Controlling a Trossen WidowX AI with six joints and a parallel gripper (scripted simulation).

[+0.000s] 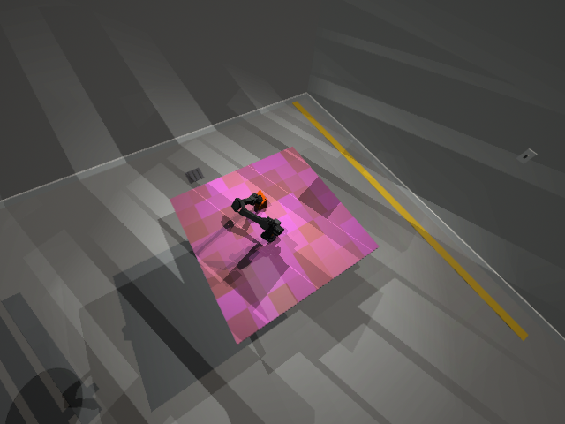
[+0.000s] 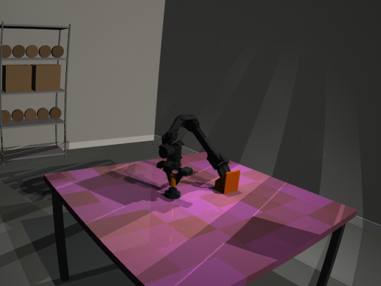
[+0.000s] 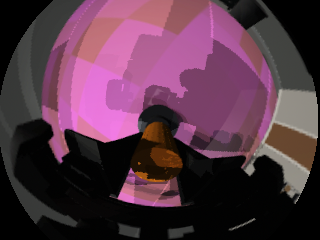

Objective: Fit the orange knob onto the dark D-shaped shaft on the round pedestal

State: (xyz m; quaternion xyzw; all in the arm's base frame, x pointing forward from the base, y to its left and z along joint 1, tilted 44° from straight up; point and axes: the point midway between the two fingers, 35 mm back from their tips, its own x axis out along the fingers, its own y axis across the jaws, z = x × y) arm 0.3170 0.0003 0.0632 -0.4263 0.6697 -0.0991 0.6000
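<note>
Now: gripper tip 2 cm below the orange knob. From my gripper tip the other things lie so: dark round pedestal 4 cm below.
</note>
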